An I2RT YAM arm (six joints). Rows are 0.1 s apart.
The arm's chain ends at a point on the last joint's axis. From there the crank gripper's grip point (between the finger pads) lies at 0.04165 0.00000 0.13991 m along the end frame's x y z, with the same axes.
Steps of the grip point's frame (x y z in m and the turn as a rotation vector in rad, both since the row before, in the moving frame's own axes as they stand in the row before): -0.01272, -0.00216, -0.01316, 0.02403, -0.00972, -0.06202; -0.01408, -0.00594, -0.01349, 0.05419, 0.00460, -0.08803; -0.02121, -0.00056, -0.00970, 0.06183, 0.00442, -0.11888; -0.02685, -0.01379, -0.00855, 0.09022, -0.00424, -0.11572; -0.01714, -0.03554, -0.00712, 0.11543, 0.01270, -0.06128; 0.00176, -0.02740, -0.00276, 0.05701, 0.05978, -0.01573; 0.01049, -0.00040, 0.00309, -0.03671, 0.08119, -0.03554
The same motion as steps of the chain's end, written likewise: -0.01117, 0.00374, -0.01349, 0.02403, -0.00972, -0.06202; -0.01423, 0.00531, -0.01299, 0.05419, 0.00460, -0.08803; -0.02102, 0.01303, -0.00910, 0.06183, 0.00442, -0.11888; -0.02525, 0.00356, -0.00794, 0.09022, -0.00424, -0.11572; -0.01834, -0.01687, -0.00550, 0.11543, 0.01270, -0.06128; -0.00645, -0.01878, 0.00022, 0.05701, 0.05978, -0.01573; -0.00078, -0.00379, 0.00699, -0.03671, 0.08119, -0.03554
